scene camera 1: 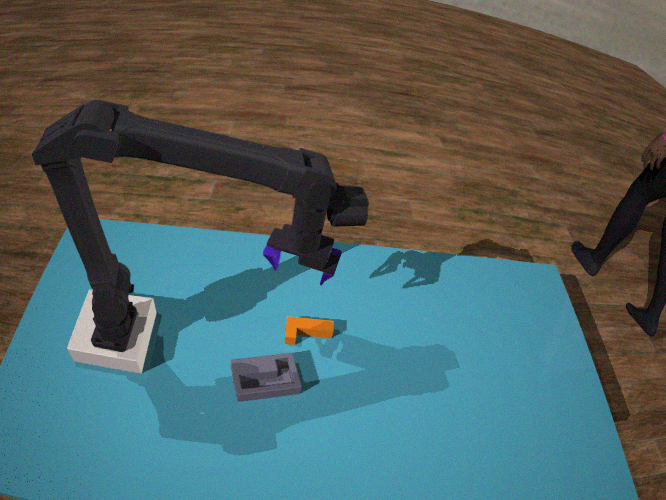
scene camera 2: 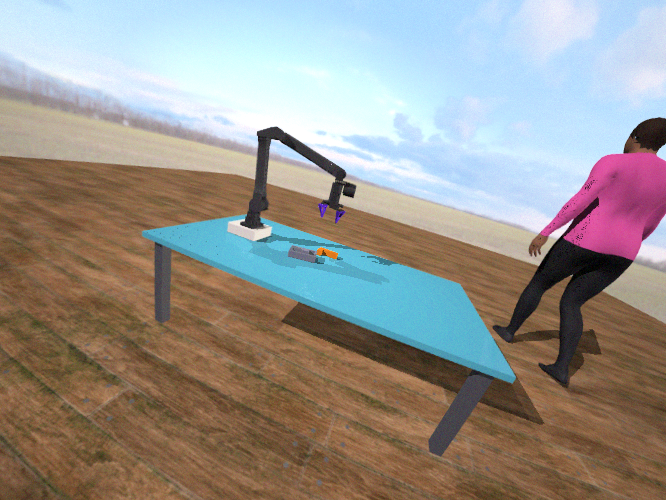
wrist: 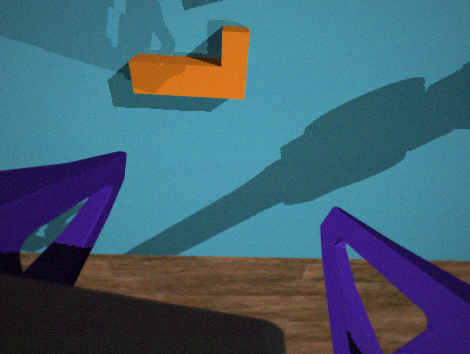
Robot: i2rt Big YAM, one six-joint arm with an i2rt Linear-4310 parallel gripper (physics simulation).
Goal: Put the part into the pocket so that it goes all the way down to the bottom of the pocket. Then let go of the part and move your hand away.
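Frame: origin at the arm's base, x ahead, y left, z up, level; millimetres.
Seen in the pictures: gripper, fingertip midpoint: (scene camera 1: 298,275) (scene camera 2: 328,220) (wrist: 232,192); arm's base at its link origin: (scene camera 1: 115,328) (scene camera 2: 252,225).
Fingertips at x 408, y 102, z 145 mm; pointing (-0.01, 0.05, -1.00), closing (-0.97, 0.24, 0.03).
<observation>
Offsets run from my fingertips to a thing's middle. Level surfaces: height alone.
The part is an orange L-shaped block {dz -186, dx +42, dy -7 mm} (scene camera 1: 313,327) (scene camera 2: 328,253) (wrist: 200,80), lying flat on the table. The pocket is an L-shaped recess in a grey-purple block {dz -183, dx -49, dy -144 mm} (scene camera 1: 268,395) (scene camera 2: 303,255), which sits beside the part, nearer the front edge in scene camera 1. The block with the pocket does not show in the wrist view. My gripper (scene camera 1: 300,275) (scene camera 2: 330,219) (wrist: 232,192) has purple fingers spread wide, with nothing between them. It hangs well above the table, further back than the part in scene camera 1. In the wrist view the part lies beyond the fingertips, at the top.
The blue table {dz -201 mm} (scene camera 1: 484,409) (scene camera 2: 408,306) carries the arm's white base (scene camera 1: 104,359) (scene camera 2: 250,230) at the left. Shadows of the arm fall across the table and around the pocket block. A person in a pink top (scene camera 2: 618,199) stands beyond the table's right end.
</observation>
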